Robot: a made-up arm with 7 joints. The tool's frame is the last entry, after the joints.
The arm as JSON. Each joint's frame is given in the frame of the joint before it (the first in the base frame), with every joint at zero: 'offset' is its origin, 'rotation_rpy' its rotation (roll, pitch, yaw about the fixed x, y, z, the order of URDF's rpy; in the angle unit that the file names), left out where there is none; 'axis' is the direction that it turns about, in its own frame. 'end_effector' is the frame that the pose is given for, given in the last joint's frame.
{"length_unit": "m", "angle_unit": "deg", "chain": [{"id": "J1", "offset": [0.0, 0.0, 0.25], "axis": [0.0, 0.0, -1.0]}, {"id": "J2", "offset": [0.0, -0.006, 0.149], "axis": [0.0, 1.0, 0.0]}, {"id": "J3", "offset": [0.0, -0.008, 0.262], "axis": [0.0, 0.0, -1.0]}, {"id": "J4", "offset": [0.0, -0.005, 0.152], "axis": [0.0, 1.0, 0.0]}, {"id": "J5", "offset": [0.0, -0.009, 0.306], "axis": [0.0, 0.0, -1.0]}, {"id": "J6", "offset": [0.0, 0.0, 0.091], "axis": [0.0, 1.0, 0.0]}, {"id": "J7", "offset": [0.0, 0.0, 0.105], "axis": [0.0, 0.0, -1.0]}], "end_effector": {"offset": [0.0, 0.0, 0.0], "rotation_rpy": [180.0, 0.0, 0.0]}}
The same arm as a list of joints. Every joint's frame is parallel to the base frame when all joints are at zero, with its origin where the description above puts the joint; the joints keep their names.
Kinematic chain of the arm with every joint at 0, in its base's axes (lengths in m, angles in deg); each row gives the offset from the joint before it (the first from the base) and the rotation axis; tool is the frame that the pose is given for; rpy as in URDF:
J1: xyz 0 0 0.25 axis -z
J2: xyz 0 -0.006 0.149 axis +y
J3: xyz 0 -0.008 0.262 axis -z
J4: xyz 0 -0.005 0.152 axis +y
J5: xyz 0 -0.009 0.306 axis -z
J6: xyz 0 0 0.091 axis +y
J7: xyz 0 0 0.105 axis -z
tool: xyz 0 0 0 rpy 180 0 0

